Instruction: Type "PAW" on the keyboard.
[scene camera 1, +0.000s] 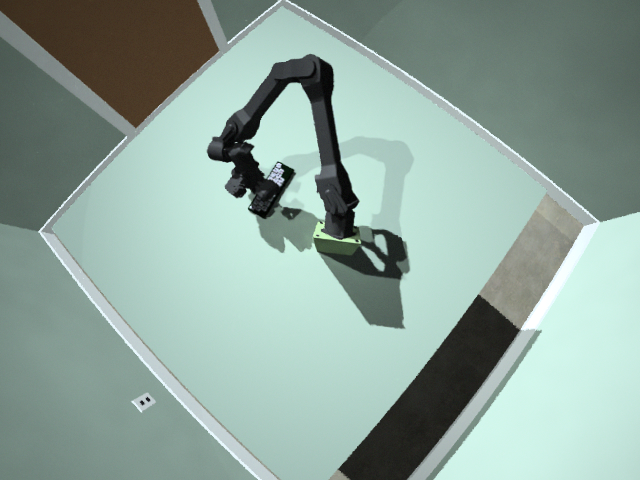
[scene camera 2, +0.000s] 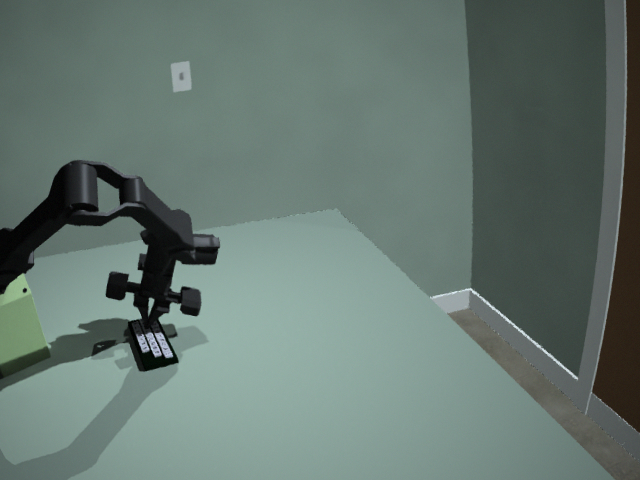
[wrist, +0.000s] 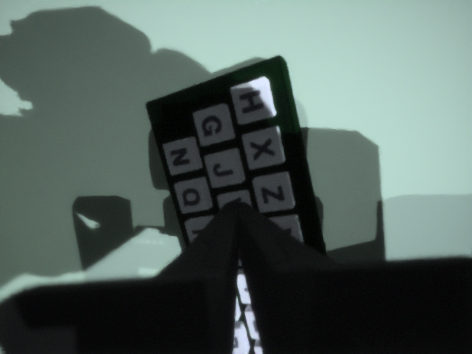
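Where they show: gripper, fingertip midpoint: (scene camera 2: 146, 327) (wrist: 235, 212); arm's base, link origin: (scene camera 1: 338, 232).
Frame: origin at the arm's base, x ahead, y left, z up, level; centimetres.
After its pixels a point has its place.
Note:
The black keyboard (scene camera 1: 277, 177) @[x 28.4, y -8.9, z -18.0 cm] (scene camera 2: 155, 347) @[x 28.6, y -9.4, z -17.8 cm] (wrist: 295, 150) @[x 30.8, y 1.8, z -18.3 cm] with white letter keys lies on the table. In the wrist view the H key (wrist: 252, 100) @[x 29.6, y 4.0, z -17.8 cm], G key (wrist: 214, 125) @[x 27.8, y 3.4, z -17.8 cm], X key (wrist: 263, 148) @[x 29.7, y 2.1, z -17.8 cm], J key (wrist: 225, 167) @[x 28.0, y 1.6, z -17.8 cm], N key (wrist: 182, 156) @[x 26.1, y 2.4, z -17.8 cm], Q key (wrist: 193, 195) @[x 26.2, y 0.6, z -17.8 cm] and Z key (wrist: 274, 194) @[x 29.8, y 0.3, z -17.8 cm] show. My gripper (scene camera 2: 148, 325) @[x 28.0, y -0.4, z -17.9 cm] (wrist: 235, 212) @[x 28.0, y -0.4, z -17.9 cm] is shut and empty, pointing down at the keyboard. Its tips cover most of the key below J, between Q and Z; that letter is mostly hidden. I cannot tell whether the tips touch it. The P and A keys cannot be made out.
The arm's green base block (scene camera 1: 337, 244) @[x -1.4, y 2.3, z -1.3 cm] (scene camera 2: 23, 330) @[x 3.1, y -2.4, z -11.8 cm] stands beside the keyboard. The pale green table (scene camera 1: 222, 310) @[x 18.9, y 36.9, z -19.4 cm] (scene camera 2: 336, 361) @[x 57.2, y -26.6, z -19.4 cm] carries both. Shadows of the arm fall across the table and keyboard.

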